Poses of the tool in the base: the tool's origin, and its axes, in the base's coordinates. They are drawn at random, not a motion.
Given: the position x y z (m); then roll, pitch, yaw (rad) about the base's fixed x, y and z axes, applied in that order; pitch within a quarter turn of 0, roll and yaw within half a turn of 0.
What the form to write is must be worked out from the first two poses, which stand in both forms.
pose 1, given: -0.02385 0.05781 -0.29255 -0.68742 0.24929 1.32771
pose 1, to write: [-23.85 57.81 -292.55], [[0.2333 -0.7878 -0.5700], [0.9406 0.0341 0.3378], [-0.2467 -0.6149 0.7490]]
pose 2, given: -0.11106 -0.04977 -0.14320 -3.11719 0.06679 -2.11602
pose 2, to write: [-111.06 -49.77 -143.20], [[-0.5175 -0.8539 0.0555], [-0.8531 0.5198 0.0444], [-0.0667 -0.0243 -0.9975]]
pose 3, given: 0.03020 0.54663 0.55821 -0.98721 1.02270 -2.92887
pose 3, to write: [30.20 546.63 558.21], [[-0.5093 0.8125 -0.2835], [-0.1100 -0.3882 -0.9150], [-0.8535 -0.4348 0.2871]]
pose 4, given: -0.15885 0.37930 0.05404 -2.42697 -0.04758 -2.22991
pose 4, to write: [-158.85 379.30 54.04], [[-0.6117 -0.6162 0.4961], [-0.7896 0.4379 -0.4297], [0.0476 -0.6546 -0.7545]]
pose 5, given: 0.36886 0.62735 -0.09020 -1.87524 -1.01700 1.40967
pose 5, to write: [368.86 627.35 -90.20], [[0.0844 0.4261 -0.9008], [0.5191 0.7528 0.4047], [0.8505 -0.5017 -0.1577]]
